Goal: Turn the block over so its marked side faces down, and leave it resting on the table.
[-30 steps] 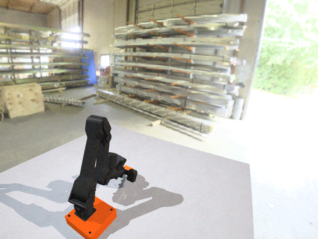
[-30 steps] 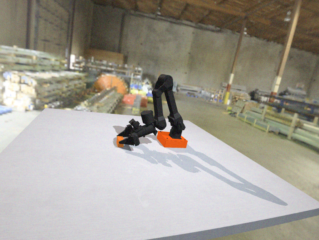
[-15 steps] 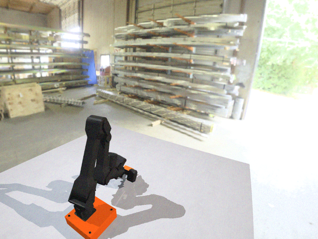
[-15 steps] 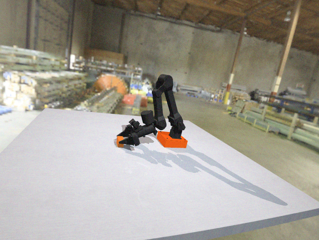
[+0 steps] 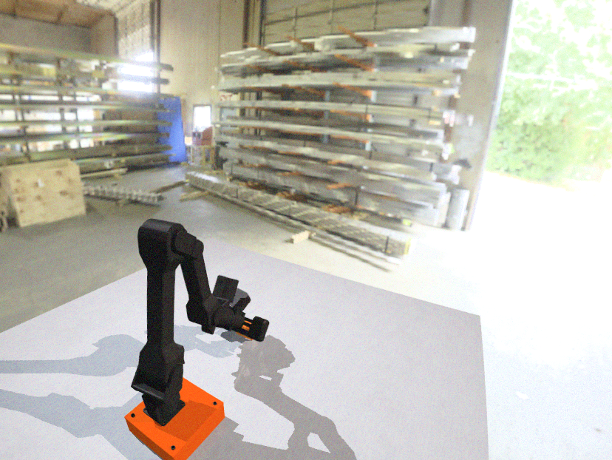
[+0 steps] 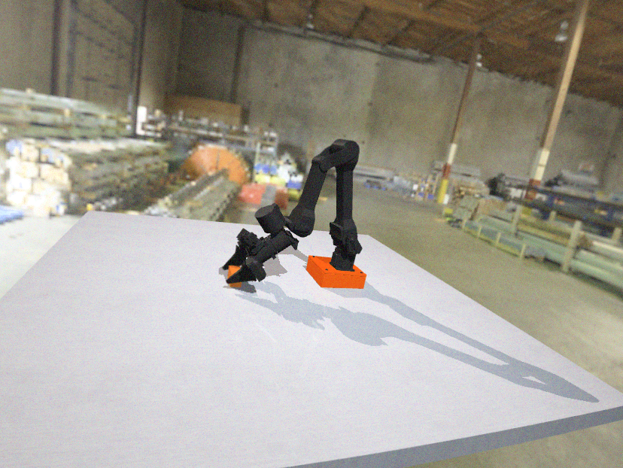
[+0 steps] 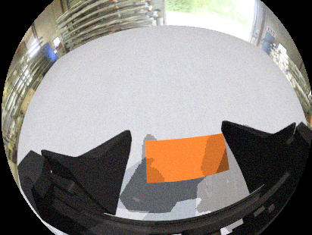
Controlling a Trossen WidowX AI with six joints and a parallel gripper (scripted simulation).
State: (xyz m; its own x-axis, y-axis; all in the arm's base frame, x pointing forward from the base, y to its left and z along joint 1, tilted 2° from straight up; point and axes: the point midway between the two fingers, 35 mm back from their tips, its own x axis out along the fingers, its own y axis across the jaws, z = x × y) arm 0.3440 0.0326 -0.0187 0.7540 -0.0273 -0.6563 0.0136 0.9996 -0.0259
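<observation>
Right now the orange block is 4 cm behind my gripper tip.
</observation>
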